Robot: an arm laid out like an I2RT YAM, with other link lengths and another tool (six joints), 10 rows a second.
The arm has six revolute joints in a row. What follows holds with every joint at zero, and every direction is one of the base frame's. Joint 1 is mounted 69.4 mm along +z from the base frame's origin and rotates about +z. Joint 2 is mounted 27.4 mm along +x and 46.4 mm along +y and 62.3 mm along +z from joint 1 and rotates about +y. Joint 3 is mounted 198.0 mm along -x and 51.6 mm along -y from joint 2 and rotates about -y. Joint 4 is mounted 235.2 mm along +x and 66.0 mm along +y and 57.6 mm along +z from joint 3 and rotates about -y. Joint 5 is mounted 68.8 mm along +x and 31.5 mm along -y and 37.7 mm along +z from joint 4 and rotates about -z. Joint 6 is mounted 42.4 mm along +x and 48.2 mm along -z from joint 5 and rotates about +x. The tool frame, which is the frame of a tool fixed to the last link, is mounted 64.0 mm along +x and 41.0 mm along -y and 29.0 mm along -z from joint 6; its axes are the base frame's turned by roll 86.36, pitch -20.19 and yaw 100.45 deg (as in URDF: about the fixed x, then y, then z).
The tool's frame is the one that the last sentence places.
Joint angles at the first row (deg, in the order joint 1, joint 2, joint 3, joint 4, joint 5, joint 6):
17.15 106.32 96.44 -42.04 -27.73 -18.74
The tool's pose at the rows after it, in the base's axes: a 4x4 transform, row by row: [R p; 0 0 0 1], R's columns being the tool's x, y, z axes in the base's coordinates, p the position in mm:
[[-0.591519, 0.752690, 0.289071, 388.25], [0.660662, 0.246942, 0.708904, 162.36], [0.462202, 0.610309, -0.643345, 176.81], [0, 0, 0, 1]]
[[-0.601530, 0.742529, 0.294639, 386.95], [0.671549, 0.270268, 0.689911, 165.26], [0.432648, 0.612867, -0.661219, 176.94], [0, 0, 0, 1]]
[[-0.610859, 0.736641, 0.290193, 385.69], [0.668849, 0.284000, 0.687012, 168.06], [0.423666, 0.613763, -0.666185, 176.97], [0, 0, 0, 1]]
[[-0.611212, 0.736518, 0.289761, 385.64], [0.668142, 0.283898, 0.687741, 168.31], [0.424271, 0.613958, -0.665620, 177.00], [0, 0, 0, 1]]
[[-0.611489, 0.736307, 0.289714, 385.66], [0.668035, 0.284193, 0.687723, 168.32], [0.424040, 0.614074, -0.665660, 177.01], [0, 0, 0, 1]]
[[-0.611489, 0.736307, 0.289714, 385.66], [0.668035, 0.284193, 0.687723, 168.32], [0.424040, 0.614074, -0.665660, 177.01], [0, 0, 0, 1]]
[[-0.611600, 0.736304, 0.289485, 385.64], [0.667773, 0.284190, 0.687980, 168.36], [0.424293, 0.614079, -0.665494, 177.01], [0, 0, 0, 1]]
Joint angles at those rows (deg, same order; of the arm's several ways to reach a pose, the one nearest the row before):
18.35 106.32 96.44 -42.44 -25.78 -20.34
19.36 106.32 96.44 -42.55 -23.79 -21.06
19.90 106.32 96.44 -42.65 -23.38 -21.52
19.92 106.32 96.44 -42.63 -23.42 -21.50
19.92 106.32 96.45 -42.63 -23.42 -21.52
19.92 106.32 96.45 -42.63 -23.42 -21.52
19.92 106.32 96.44 -42.63 -23.44 -21.52

